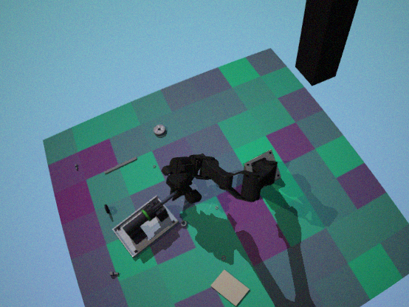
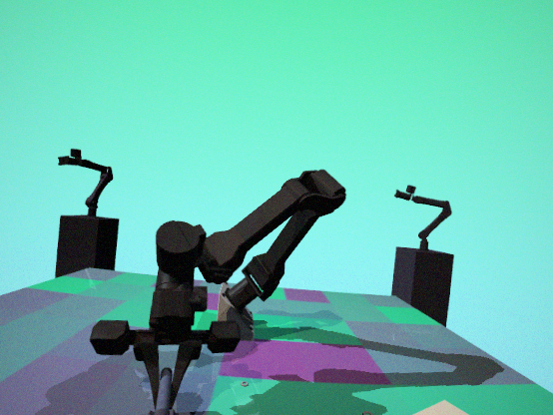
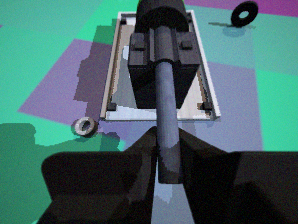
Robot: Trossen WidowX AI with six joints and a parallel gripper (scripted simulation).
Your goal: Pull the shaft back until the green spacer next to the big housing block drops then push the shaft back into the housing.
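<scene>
Right now the shaft is 50 mm ahead of my gripper tip, 10 mm to the left of it and 20 mm above it. Also, from my gripper tip: thin grey rod: 150 mm ahead, 280 mm to the right, 50 mm below; then grey washer: 80 mm behind, 370 mm to the right, 50 mm below; then green spacer: 110 mm ahead, 30 mm to the left, 20 mm above.
</scene>
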